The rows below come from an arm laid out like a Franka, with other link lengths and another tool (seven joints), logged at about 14 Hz.
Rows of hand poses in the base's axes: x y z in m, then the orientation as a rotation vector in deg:
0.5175 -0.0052 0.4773 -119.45 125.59 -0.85
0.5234 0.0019 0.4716 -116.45 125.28 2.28
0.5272 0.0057 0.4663 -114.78 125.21 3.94
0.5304 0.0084 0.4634 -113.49 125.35 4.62
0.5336 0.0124 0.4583 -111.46 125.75 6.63
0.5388 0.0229 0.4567 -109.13 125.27 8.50
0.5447 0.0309 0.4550 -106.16 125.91 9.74
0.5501 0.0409 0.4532 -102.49 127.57 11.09
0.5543 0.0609 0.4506 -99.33 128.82 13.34
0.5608 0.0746 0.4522 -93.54 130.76 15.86
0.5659 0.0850 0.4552 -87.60 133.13 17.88
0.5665 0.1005 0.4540 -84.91 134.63 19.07
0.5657 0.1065 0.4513 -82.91 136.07 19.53
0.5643 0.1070 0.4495 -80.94 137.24 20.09
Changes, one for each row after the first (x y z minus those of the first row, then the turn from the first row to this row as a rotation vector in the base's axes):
0.0059 0.0071 -0.0057 3.13 -0.16 -1.17
0.0097 0.0109 -0.0110 4.78 -0.20 -1.89
0.0129 0.0136 -0.0139 5.66 -0.39 -2.56
0.0161 0.0176 -0.0190 7.40 -0.12 -3.68
0.0213 0.0281 -0.0206 9.66 -0.49 -4.56
0.0272 0.0361 -0.0223 11.35 -0.82 -6.32
0.0326 0.0461 -0.0241 12.86 -0.76 -8.93
0.0368 0.0661 -0.0267 14.69 -0.18 -11.08
0.0433 0.0798 -0.0251 17.42 0.00 -14.98
0.0484 0.0902 -0.0221 19.60 0.29 -19.23
0.0490 0.1057 -0.0233 20.41 0.89 -21.33
0.0482 0.1117 -0.0260 20.59 1.31 -23.05
0.0468 0.1122 -0.0278 20.95 1.67 -24.64

